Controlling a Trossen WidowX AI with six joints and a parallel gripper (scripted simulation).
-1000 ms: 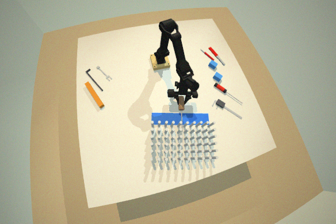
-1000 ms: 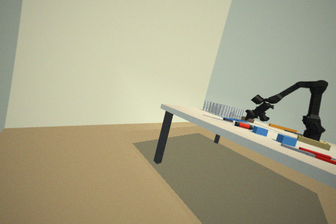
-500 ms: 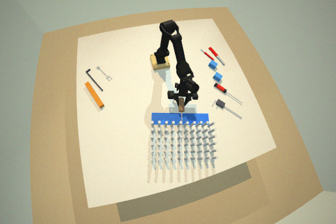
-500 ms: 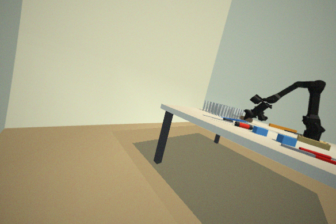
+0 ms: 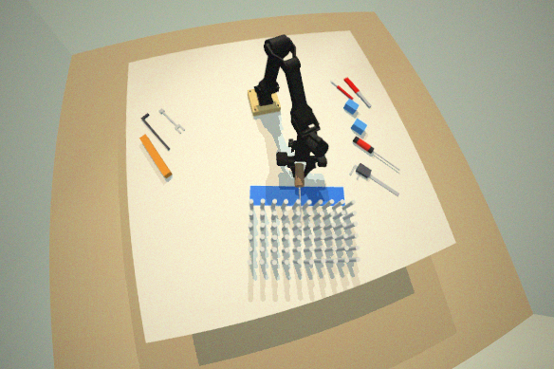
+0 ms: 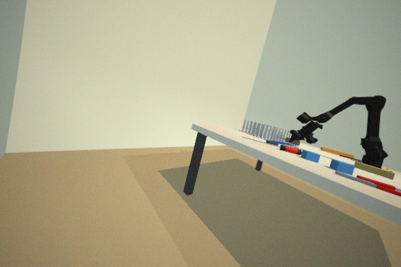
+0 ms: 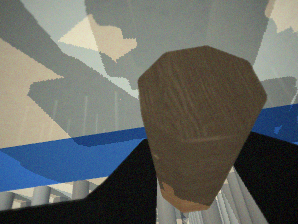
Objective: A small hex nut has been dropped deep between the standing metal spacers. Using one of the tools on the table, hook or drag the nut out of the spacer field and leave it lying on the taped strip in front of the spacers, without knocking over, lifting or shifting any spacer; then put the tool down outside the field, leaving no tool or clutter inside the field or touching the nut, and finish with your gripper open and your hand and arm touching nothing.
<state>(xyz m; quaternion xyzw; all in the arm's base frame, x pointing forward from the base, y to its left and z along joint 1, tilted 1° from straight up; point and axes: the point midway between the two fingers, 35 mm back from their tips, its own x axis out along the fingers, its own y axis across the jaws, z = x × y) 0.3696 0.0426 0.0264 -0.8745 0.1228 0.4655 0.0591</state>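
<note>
My gripper tip is now 7 cm short of the blue taped strip, 3 cm above it and 2 cm to the left of it. Also, from my gripper tip: wooden-handled hook tool 10 cm ahead, 3 cm to the right; then orange bar 55 cm to the right, 24 cm behind, 1 cm below; then grey forked tool 47 cm to the right, 40 cm behind, 3 cm below.
</note>
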